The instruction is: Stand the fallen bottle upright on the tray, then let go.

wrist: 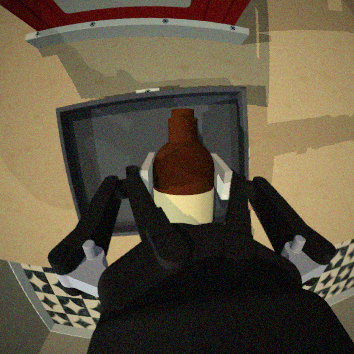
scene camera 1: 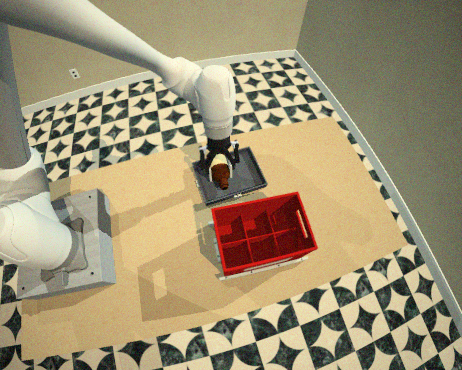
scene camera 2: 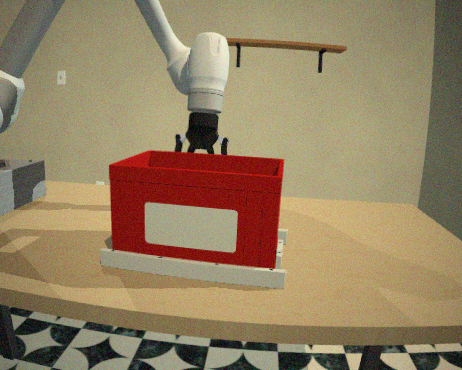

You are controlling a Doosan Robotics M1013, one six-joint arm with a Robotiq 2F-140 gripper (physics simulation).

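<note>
A brown bottle with a cream label lies on its side in the dark grey tray, its neck pointing toward the red crate. My gripper points down over the bottle and is shut on it, one pale fingertip pad on each side of the body near the shoulder. The bottle's base is hidden under the gripper in the wrist view. In scene camera 2 the fingertips, the bottle and the tray are hidden behind the crate.
A red crate with several compartments stands close beside the tray, with pale rails along its foot. The arm's grey base block stands at the left of the wooden table. A wall shelf hangs behind.
</note>
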